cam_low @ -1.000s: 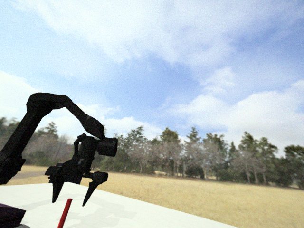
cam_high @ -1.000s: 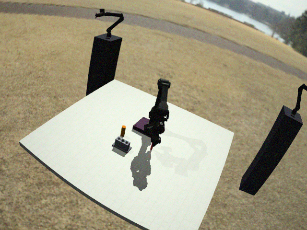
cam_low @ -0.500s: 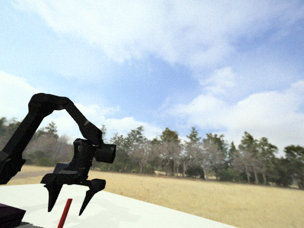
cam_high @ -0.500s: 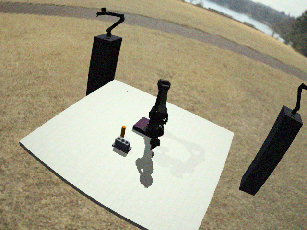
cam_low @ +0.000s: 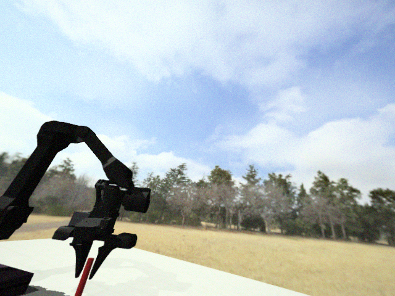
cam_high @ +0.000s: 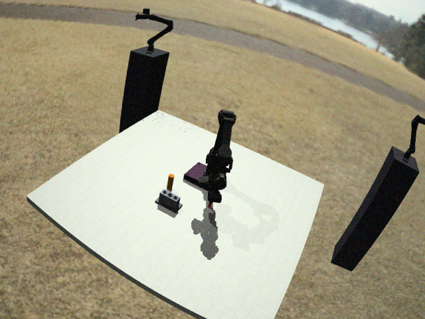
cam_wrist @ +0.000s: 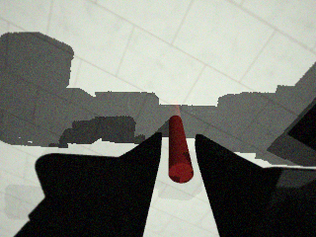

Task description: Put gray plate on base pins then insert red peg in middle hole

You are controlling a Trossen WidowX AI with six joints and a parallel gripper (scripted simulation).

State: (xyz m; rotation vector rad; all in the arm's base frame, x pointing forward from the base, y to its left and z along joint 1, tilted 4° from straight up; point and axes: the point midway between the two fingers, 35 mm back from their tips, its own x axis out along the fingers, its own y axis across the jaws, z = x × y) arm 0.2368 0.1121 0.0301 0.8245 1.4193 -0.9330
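My gripper tip is 120 mm short of the gray plate, 170 mm to the left of it and 10 mm below it. Also, from my gripper tip: orange cylinder (10 mm ahead, 230 mm to the right); then red peg (right at my gripper tip); then gray base (120 mm ahead, 170 mm to the right, 30 mm below).
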